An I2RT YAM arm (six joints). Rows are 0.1 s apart.
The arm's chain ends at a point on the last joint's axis. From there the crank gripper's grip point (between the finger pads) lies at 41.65 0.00 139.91 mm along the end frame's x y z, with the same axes.
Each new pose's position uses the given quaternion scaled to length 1; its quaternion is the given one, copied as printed.
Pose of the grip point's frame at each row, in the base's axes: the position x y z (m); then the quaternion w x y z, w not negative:
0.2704 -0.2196 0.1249 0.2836 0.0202 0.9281 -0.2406
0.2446 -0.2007 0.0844 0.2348 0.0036 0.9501 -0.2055
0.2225 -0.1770 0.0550 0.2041 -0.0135 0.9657 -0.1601
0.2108 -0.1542 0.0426 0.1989 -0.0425 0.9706 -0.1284
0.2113 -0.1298 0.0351 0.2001 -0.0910 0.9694 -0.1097
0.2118 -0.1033 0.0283 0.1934 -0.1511 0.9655 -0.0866
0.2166 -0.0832 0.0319 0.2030 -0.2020 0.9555 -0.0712
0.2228 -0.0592 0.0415 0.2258 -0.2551 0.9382 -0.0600
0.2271 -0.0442 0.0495 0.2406 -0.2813 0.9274 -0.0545
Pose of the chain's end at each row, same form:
0.2330 -0.1514 0.2484 0.2836 0.0202 0.9281 -0.2406
0.2194 -0.1421 0.2157 0.2348 0.0036 0.9501 -0.2055
0.2049 -0.1307 0.1923 0.2041 -0.0135 0.9657 -0.1601
0.1935 -0.1161 0.1825 0.1989 -0.0425 0.9706 -0.1284
0.1919 -0.0960 0.1758 0.2001 -0.0910 0.9694 -0.1097
0.1925 -0.0745 0.1701 0.1934 -0.1511 0.9655 -0.0866
0.1931 -0.0584 0.1738 0.2030 -0.2020 0.9555 -0.0712
0.1912 -0.0385 0.1825 0.2258 -0.2551 0.9382 -0.0600
0.1906 -0.0262 0.1897 0.2406 -0.2813 0.9274 -0.0545

